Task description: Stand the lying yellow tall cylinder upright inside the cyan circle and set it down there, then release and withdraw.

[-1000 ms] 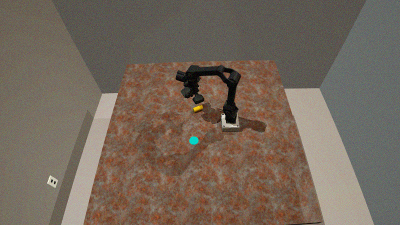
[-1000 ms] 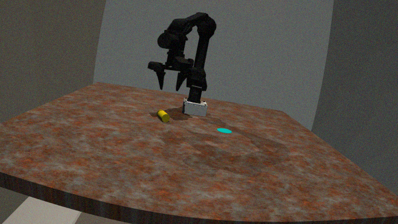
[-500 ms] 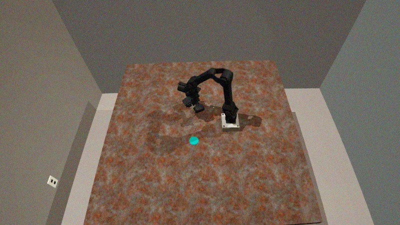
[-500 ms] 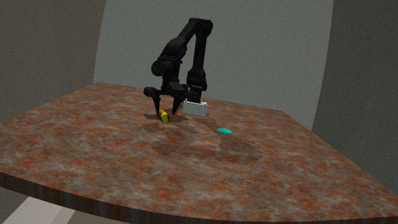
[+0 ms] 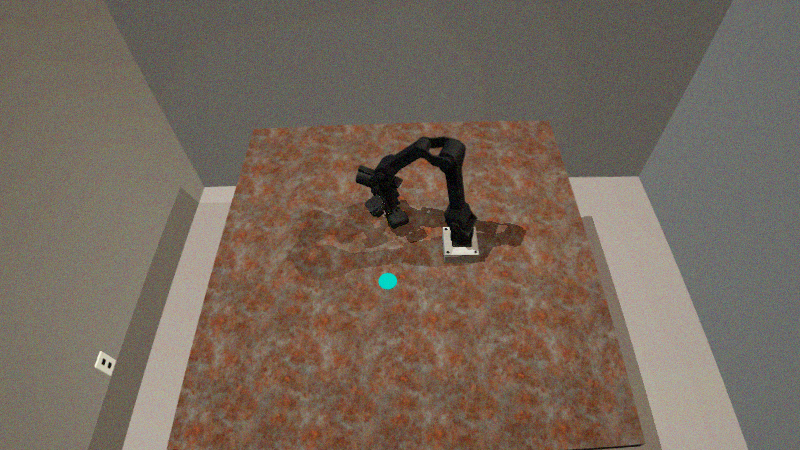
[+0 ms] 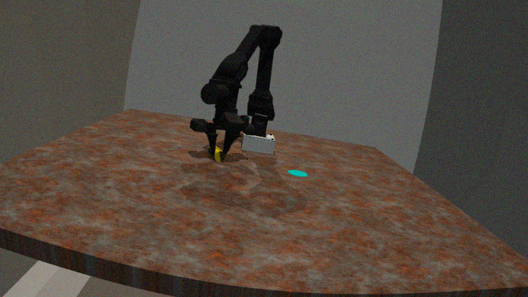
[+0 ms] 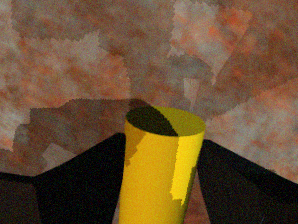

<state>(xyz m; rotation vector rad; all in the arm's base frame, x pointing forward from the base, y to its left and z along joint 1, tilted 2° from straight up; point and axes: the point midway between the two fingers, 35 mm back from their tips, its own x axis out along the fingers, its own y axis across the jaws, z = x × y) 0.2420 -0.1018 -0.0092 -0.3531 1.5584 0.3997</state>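
My gripper tip is now 24 cm to the right of the cyan circle and 2 cm above it. The rest, counted from my gripper tip: yellow tall cylinder: 2 cm behind, 1 cm to the right.
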